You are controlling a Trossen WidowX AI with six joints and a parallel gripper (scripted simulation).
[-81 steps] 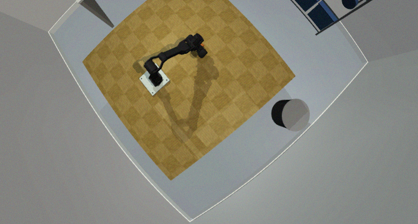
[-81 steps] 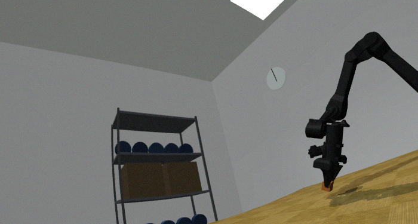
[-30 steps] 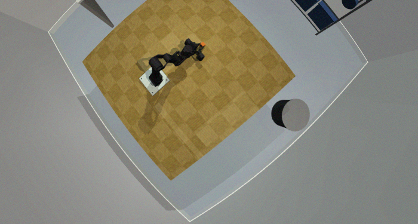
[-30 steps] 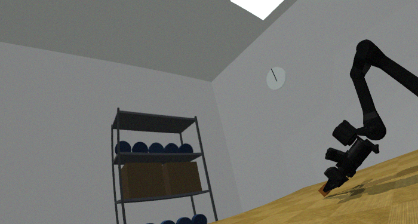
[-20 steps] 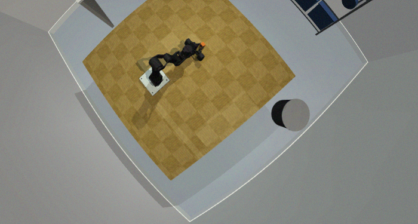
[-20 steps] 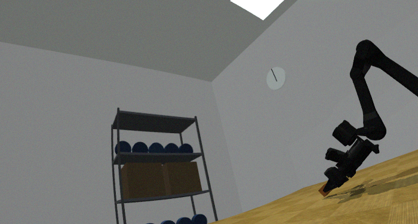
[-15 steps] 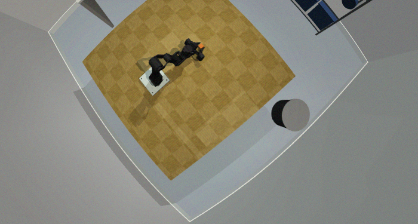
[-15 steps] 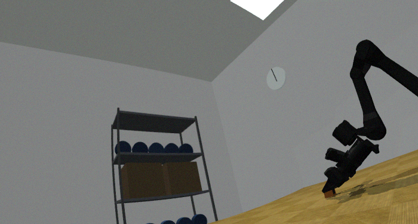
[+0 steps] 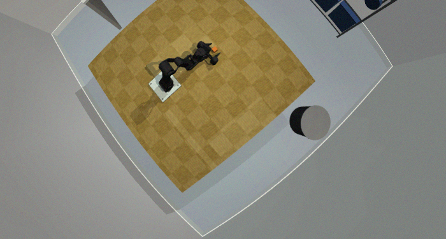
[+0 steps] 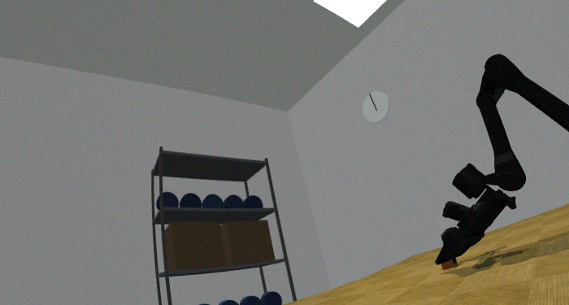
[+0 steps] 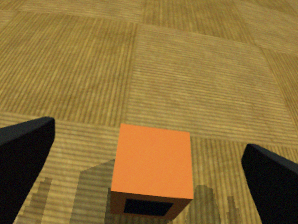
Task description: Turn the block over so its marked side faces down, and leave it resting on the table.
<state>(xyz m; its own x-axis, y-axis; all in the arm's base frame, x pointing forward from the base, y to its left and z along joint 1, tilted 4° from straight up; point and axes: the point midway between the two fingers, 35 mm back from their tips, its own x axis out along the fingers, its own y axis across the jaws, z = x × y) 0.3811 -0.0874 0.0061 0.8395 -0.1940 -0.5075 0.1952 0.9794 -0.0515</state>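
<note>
Right now the orange block is 2 cm behind my gripper tip and 1 cm below it.
</note>
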